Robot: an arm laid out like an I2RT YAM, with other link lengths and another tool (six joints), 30 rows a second.
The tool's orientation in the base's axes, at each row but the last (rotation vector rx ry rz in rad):
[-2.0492 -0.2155 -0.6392]
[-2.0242 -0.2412 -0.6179]
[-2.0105 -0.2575 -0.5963]
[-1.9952 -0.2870 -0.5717]
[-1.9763 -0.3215 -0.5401]
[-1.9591 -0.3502 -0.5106]
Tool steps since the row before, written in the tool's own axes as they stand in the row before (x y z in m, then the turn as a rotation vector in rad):
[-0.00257 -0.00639 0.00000 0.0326 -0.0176 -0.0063]
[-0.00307 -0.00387 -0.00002 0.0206 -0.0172 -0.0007]
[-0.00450 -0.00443 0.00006 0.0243 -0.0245 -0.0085]
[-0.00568 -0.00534 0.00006 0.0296 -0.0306 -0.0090]
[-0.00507 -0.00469 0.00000 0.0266 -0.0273 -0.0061]
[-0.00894 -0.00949 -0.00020 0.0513 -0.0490 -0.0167]
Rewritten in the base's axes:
[-0.00470 0.00369 0.00342 0.0185 0.0010 0.0327]
[-0.00421 0.00221 0.00134 0.0103 0.0065 0.0239]
[-0.00569 0.00253 0.00105 0.0080 0.0031 0.0345]
[-0.00718 0.00281 0.00119 0.0098 0.0053 0.0421]
[-0.00648 0.00214 0.00108 0.0094 0.0065 0.0369]
[-0.01214 0.00367 0.00304 0.0187 0.0065 0.0701]

